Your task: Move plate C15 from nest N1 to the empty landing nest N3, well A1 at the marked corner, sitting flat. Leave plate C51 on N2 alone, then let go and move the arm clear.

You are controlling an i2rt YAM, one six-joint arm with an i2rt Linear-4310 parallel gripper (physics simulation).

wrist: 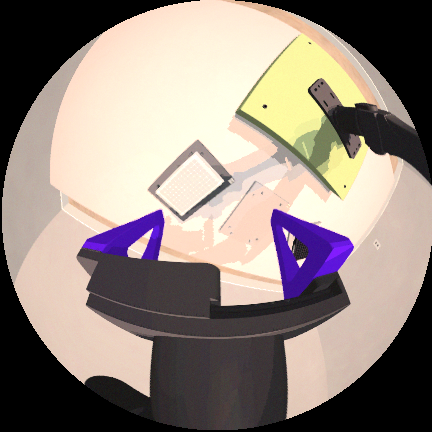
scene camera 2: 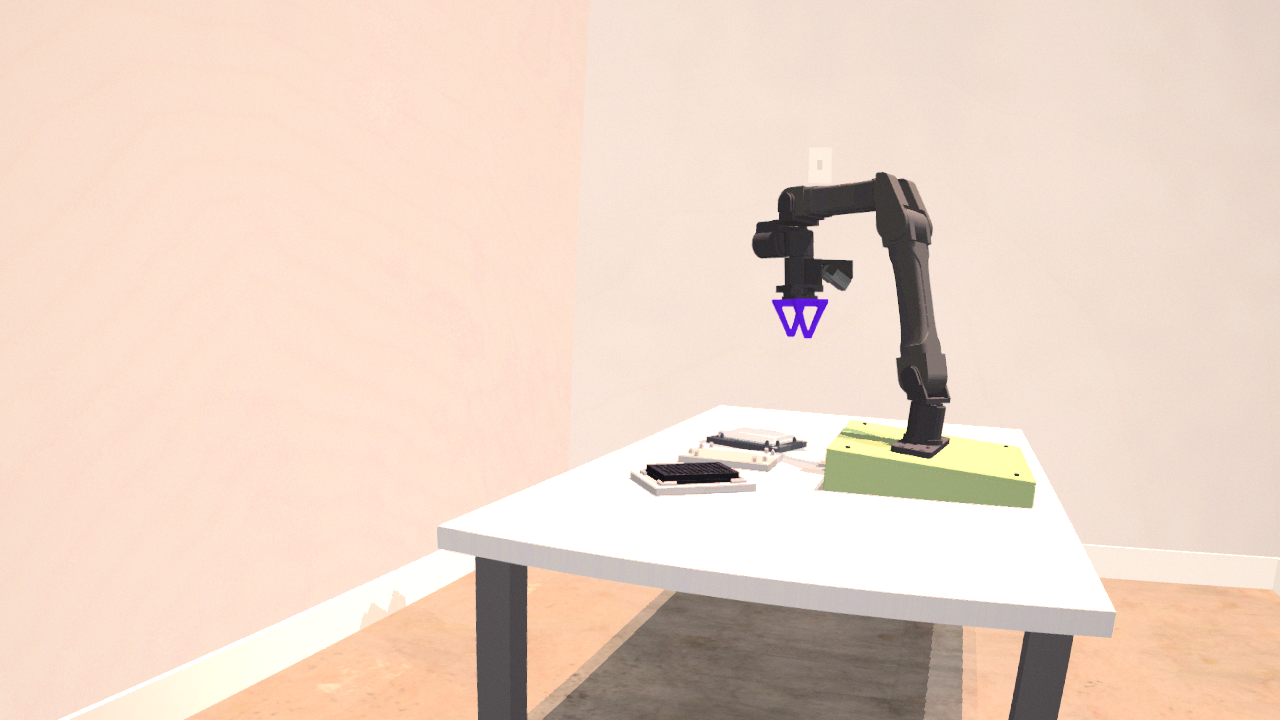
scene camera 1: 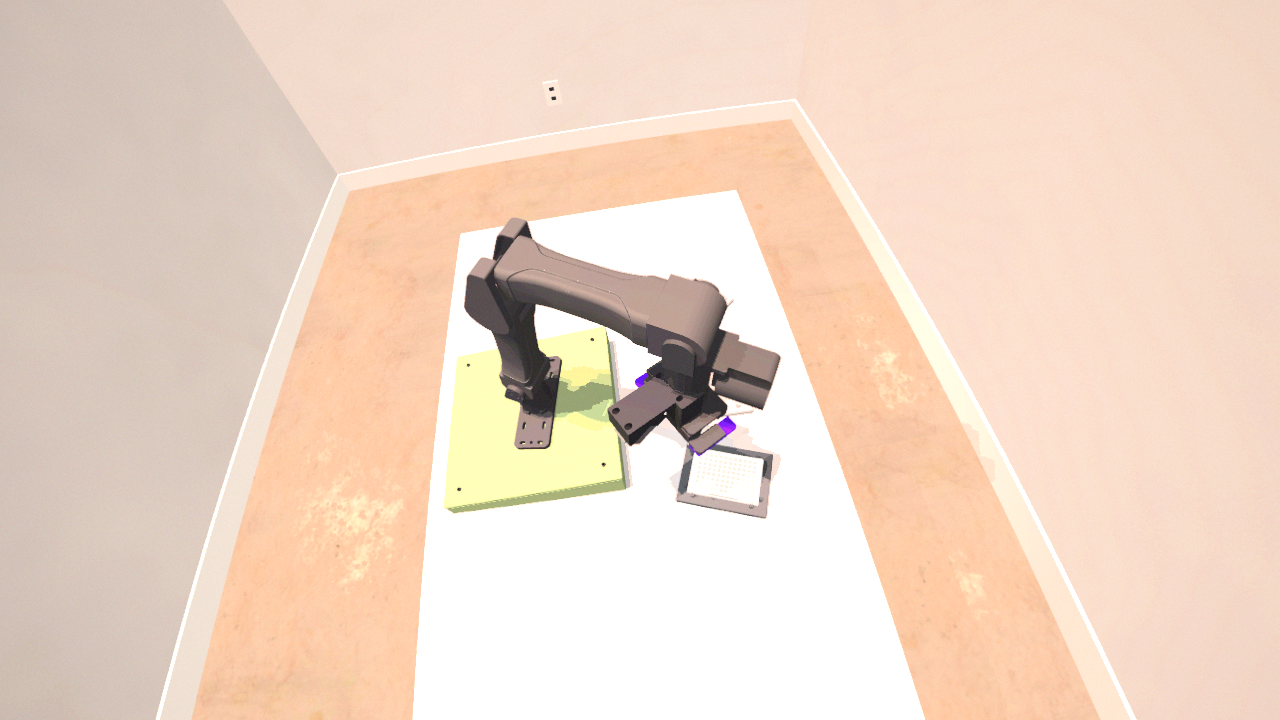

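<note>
A white well plate (scene camera 1: 726, 474) (scene camera 2: 760, 435) (wrist: 190, 182) sits in a dark grey nest (scene camera 1: 723, 507) (wrist: 175, 167). A light nest (scene camera 2: 729, 459) (wrist: 255, 215) stands empty beside it. A black plate (scene camera 2: 693, 471) (wrist: 301, 249) sits in another light nest (scene camera 2: 707, 488); in the wrist view it shows through the right finger's opening, and in scene camera 1 the arm hides it. No plate or nest labels are readable, nor is well A1's corner. My gripper (scene camera 1: 687, 404) (scene camera 2: 799, 335) (wrist: 217, 214) is open and empty, pointing down high above the nests.
The arm stands on a yellow-green base block (scene camera 1: 483, 429) (scene camera 2: 921, 483) (wrist: 280, 90) beside the nests. The white table (scene camera 1: 644, 608) (scene camera 2: 805, 546) carries them all. In scene camera 1 the forearm and wrist cover much of the nest area.
</note>
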